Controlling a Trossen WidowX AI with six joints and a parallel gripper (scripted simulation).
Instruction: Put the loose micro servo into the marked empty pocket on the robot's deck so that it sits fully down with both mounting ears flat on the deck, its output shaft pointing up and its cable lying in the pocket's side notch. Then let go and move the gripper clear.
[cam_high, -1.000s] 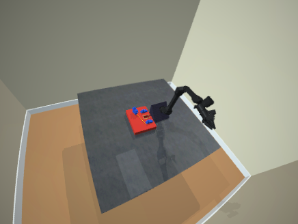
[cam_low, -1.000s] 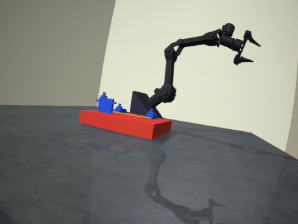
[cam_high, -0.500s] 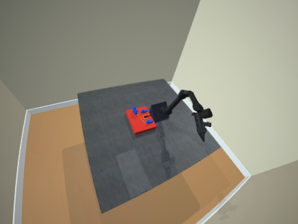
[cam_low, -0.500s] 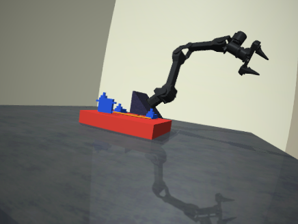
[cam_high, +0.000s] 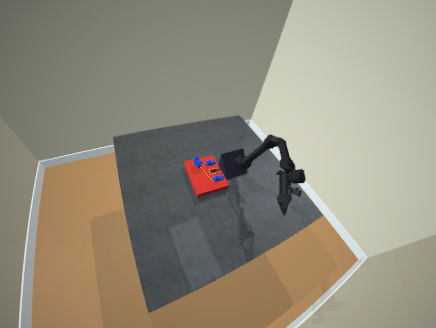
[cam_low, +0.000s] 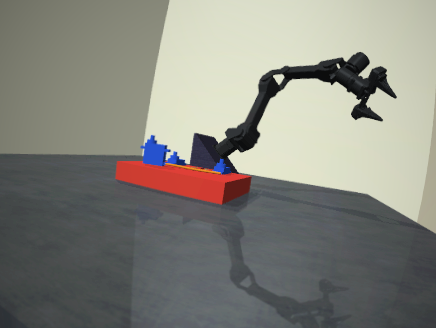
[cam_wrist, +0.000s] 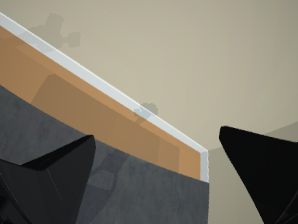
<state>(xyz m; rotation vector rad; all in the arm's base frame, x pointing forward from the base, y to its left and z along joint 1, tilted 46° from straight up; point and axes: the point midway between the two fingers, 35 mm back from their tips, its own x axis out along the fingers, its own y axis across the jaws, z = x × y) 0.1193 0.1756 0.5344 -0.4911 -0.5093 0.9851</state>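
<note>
Now: gripper tip 14 cm short of the red deck, 57 cm to the left of it and 29 cm above it.
</note>
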